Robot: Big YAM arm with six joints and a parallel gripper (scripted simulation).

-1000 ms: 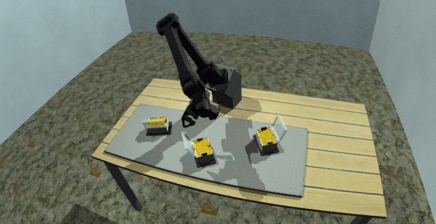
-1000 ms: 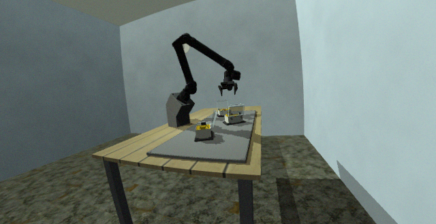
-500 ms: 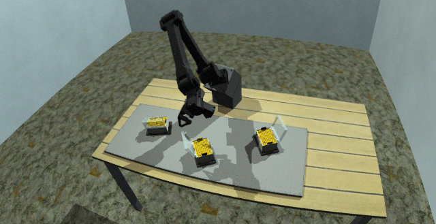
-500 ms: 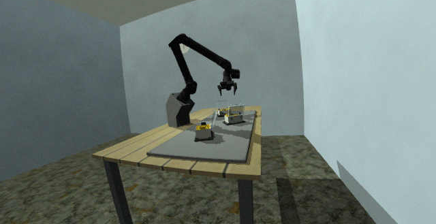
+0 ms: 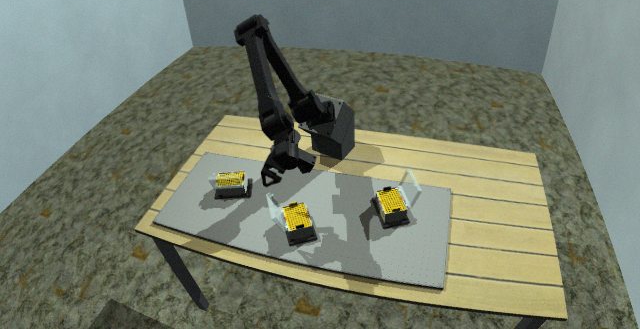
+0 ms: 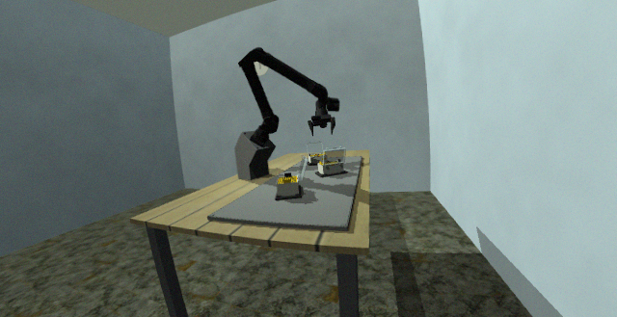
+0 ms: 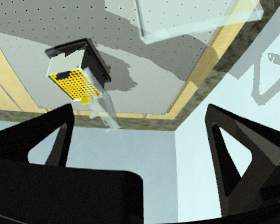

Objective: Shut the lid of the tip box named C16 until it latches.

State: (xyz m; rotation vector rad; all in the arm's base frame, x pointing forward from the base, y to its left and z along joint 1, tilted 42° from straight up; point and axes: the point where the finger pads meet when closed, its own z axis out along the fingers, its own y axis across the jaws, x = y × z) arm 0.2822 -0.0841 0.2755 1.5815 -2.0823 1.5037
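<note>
The tip box lid lies 5 cm ahead of my hand, 1 cm to the left of it and 12 cm below it.
</note>
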